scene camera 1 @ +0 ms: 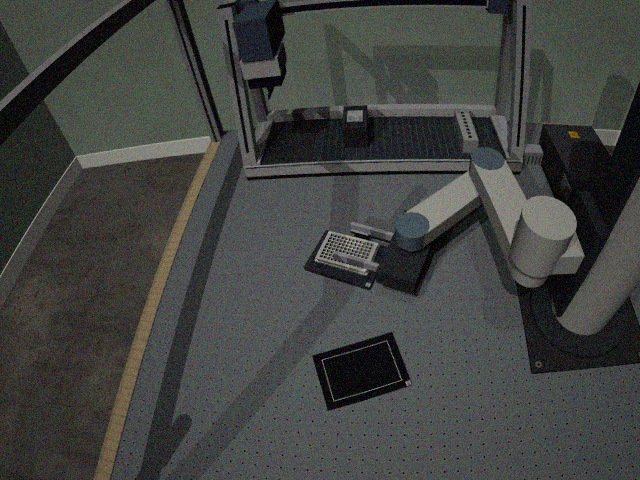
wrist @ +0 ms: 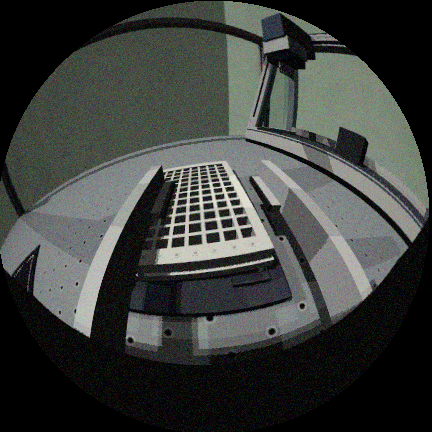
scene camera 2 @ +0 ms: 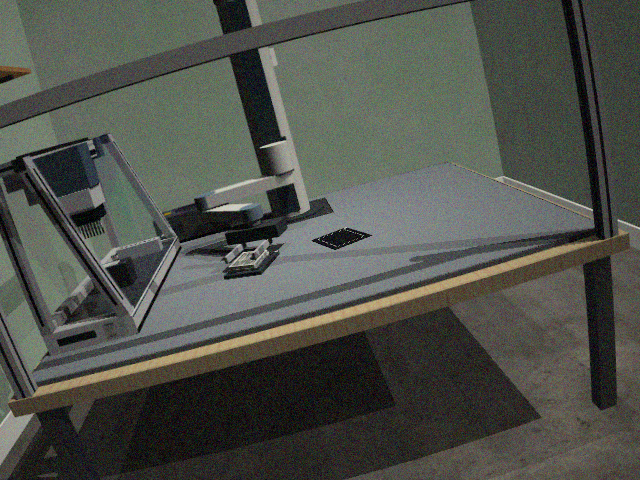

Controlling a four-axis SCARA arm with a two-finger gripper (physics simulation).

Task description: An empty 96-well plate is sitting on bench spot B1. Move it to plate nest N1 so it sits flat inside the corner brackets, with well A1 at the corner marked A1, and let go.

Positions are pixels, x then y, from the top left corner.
Labels:
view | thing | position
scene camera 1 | my gripper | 343, 240
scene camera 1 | white 96-well plate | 364, 249
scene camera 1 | flat black pad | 362, 370
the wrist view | my gripper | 211, 170
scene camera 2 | my gripper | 239, 258
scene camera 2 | pipetting head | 90, 198

